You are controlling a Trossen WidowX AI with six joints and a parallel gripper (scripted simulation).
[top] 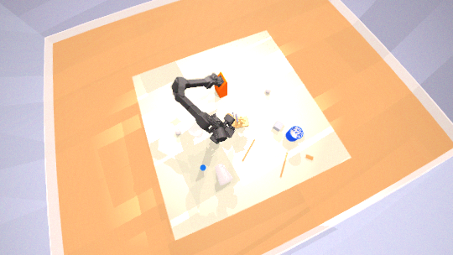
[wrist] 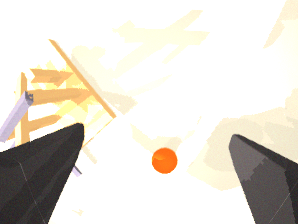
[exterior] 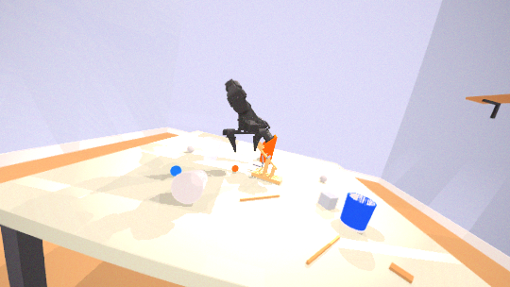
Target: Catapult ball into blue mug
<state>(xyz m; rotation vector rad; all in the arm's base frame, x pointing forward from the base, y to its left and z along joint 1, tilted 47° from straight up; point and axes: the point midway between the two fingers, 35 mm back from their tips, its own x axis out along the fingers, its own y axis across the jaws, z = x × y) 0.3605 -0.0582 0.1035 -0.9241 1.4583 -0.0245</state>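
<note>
My gripper tip is now 10 cm to the right of the wooden catapult, 10 cm past it and 4 cm above it. The rest, counted from my gripper tip: clear glass: 18 cm to the right, 11 cm behind, 9 cm below; orange ball: 10 cm below, 5 cm behind, 3 cm to the right; blue ball: 23 cm to the right, 13 cm ahead, 10 cm below.
</note>
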